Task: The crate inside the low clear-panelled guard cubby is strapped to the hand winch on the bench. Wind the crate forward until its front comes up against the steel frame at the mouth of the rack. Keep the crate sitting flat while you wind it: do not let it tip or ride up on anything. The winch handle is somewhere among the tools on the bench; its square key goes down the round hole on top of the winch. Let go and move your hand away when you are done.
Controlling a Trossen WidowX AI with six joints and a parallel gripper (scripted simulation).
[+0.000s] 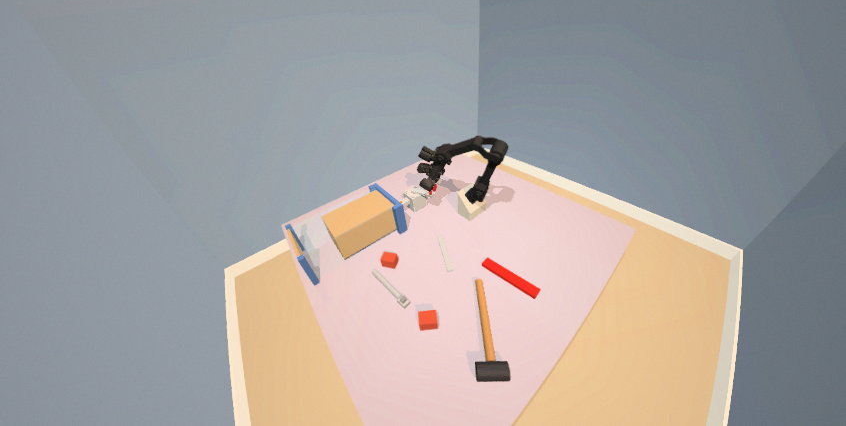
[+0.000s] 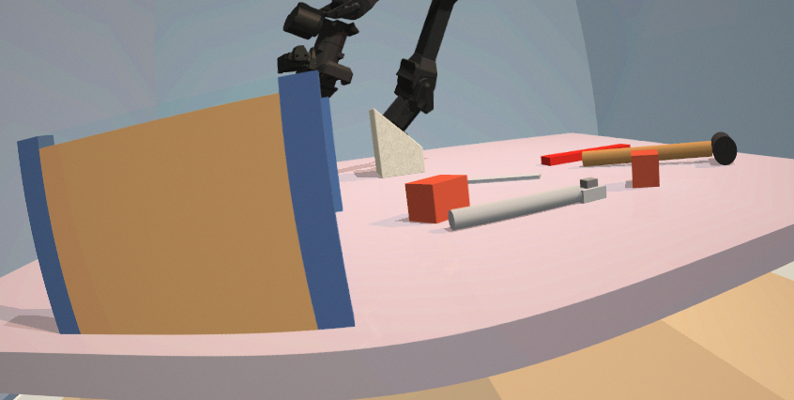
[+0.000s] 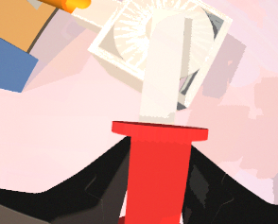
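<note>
My gripper tip is 10 mm past the red knob and 20 mm to the right of it. The rest, counted from my gripper tip: pale crank arm: 10 mm ahead, 20 mm to the right, 30 mm below; then pale winch: 10 mm ahead, 90 mm to the right, 100 mm below; then blue frame: 180 mm ahead, 100 mm to the right, 30 mm below.
</note>
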